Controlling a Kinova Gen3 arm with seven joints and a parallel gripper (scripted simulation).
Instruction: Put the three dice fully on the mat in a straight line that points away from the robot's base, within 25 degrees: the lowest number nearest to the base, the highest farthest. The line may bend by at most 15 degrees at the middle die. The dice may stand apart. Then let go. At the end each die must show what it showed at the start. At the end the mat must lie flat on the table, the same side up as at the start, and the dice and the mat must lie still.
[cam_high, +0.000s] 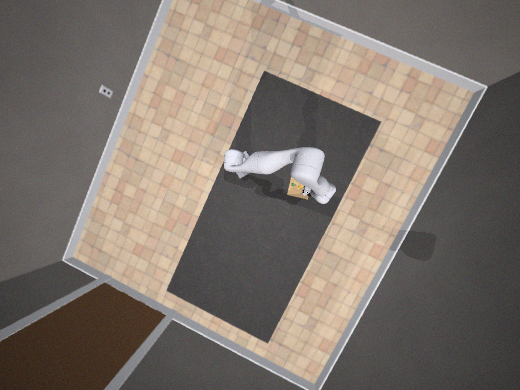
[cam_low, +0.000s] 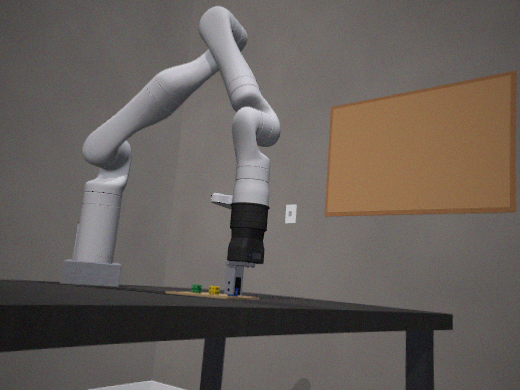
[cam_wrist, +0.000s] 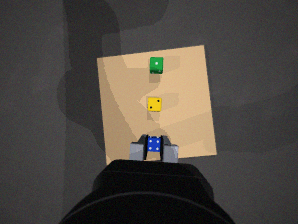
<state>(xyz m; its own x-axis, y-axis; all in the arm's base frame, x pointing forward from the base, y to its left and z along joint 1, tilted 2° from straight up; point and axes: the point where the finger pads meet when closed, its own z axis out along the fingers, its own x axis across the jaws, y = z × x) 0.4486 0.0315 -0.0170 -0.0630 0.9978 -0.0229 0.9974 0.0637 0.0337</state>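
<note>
The blue die is 1 cm below my hand. From my hand the other things lie so: green die (10 cm behind, 1 cm to the right, 1 cm below); then mat (5 cm behind, 2 cm below); then yellow die (5 cm behind, 1 cm below).
</note>
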